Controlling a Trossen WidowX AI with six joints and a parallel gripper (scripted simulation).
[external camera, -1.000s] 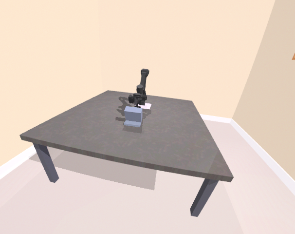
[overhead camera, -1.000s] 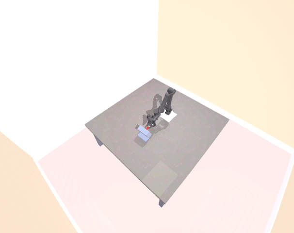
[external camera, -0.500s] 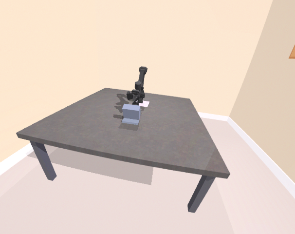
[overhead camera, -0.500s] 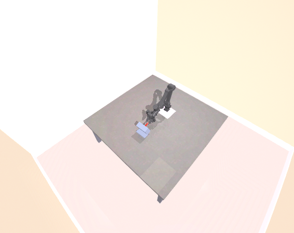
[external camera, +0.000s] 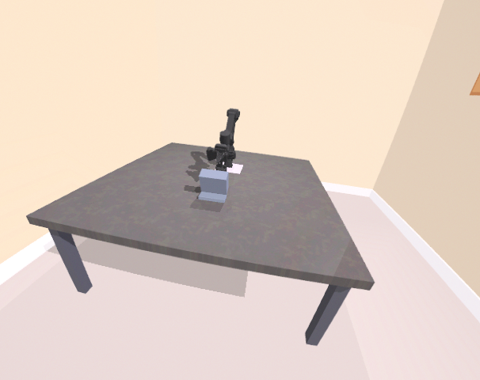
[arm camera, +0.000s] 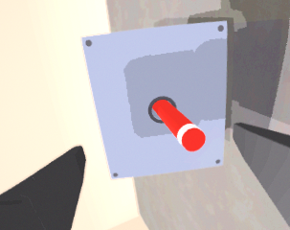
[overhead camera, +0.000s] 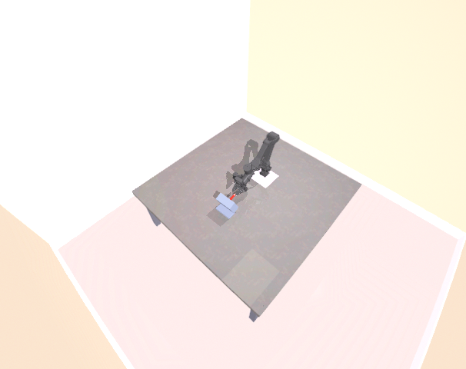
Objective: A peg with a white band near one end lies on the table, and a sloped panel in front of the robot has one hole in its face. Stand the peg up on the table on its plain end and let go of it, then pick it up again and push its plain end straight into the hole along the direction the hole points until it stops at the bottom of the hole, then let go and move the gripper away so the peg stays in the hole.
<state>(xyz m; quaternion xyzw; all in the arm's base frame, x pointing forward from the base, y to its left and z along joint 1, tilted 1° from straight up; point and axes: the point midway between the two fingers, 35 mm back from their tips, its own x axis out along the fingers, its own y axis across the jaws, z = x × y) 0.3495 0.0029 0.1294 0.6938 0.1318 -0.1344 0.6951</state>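
Now: the red peg 10 mm ahead of my gripper tip and 20 mm below it. The rest, counted from my gripper tip: sloped panel 70 mm ahead, 40 mm below.
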